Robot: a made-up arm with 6 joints.
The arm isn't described. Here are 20 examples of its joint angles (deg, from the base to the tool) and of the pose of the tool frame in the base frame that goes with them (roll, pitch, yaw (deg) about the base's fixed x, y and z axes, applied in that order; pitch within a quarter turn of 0, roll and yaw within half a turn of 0; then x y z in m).
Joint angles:
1: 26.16 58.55 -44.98 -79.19 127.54 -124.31
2: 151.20 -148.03 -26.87 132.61 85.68 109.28
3: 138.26 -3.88 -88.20 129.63 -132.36 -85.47
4: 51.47 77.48 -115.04 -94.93 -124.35 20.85
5: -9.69 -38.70 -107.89 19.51 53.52 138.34
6: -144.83 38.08 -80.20 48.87 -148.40 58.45
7: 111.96 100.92 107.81 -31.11 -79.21 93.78
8: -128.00 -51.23 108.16 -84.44 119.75 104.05
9: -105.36 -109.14 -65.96 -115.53 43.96 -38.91
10: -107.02 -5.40 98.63 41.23 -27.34 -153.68
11: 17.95 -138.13 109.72 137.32 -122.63 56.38
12: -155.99 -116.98 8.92 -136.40 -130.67 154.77
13: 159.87 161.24 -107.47 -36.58 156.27 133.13
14: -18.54 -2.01 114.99 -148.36 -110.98 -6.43
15: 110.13 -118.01 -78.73 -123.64 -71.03 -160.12
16: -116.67 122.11 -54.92 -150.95 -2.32 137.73
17: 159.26 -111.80 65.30 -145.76 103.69 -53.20
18: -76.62 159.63 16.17 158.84 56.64 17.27
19: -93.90 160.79 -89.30 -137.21 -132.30 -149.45
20: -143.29 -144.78 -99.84 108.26 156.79 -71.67
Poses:
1: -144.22 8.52 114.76 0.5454 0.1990 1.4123
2: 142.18 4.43 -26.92 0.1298 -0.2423 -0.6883
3: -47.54 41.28 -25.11 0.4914 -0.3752 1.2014
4: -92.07 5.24 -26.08 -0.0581 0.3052 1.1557
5: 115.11 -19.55 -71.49 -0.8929 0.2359 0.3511
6: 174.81 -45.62 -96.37 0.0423 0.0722 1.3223
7: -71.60 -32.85 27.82 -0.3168 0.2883 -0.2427
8: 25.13 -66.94 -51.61 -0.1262 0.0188 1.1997
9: -95.23 -25.71 59.31 0.0752 0.5605 -0.4556
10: 158.94 51.87 13.49 -0.2892 -0.6883 1.1469
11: 173.70 26.12 131.36 -0.5492 -0.2567 0.6471
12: 104.48 57.19 -6.12 1.0026 0.3085 0.1725
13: 166.22 -67.61 77.12 -0.6342 0.2214 0.2568
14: 150.48 -30.47 -113.12 0.4679 -0.0159 0.7197
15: -113.45 13.83 71.38 -0.0942 -0.4392 -0.4523
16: 84.47 -11.61 29.34 -0.5347 -1.1762 0.5197
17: 154.65 -53.86 135.36 0.9970 -0.3580 0.6349
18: -123.80 15.43 139.44 0.1395 -0.3596 -0.7519
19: -96.91 -21.76 -90.82 0.0845 -0.7366 0.0923
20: 58.72 -13.72 172.93 -0.0747 -0.1364 -0.1675
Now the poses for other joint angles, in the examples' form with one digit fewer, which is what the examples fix.
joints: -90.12 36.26 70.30 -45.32 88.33 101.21
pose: 144.3 -56.3 -88.1 -0.070 -0.958 0.703
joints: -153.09 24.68 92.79 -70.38 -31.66 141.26
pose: -30.1 -41.4 101.9 -0.792 -0.589 0.743
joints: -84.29 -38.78 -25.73 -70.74 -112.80 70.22
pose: -108.1 12.8 -160.8 0.104 0.966 1.197
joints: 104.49 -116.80 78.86 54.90 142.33 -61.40
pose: 173.3 9.6 -76.4 0.091 -0.808 0.703
